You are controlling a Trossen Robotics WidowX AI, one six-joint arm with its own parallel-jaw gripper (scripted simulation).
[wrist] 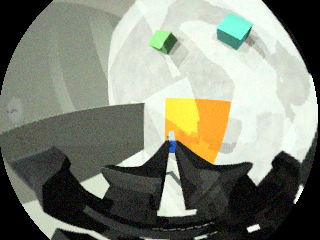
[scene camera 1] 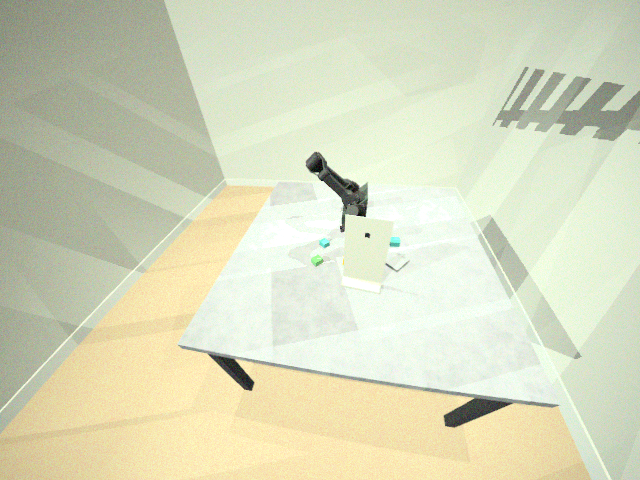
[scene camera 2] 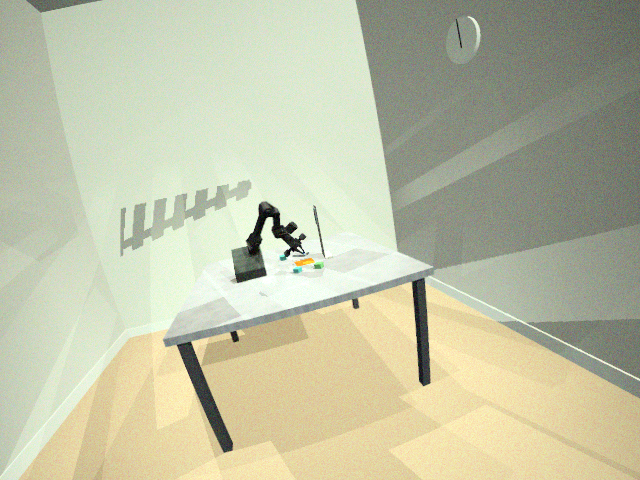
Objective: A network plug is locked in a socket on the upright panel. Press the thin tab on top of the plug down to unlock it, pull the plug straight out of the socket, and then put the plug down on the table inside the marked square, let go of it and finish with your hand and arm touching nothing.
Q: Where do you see an orange marked square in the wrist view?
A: At 200, 124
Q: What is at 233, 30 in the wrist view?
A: A teal cube.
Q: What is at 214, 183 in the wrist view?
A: My gripper.
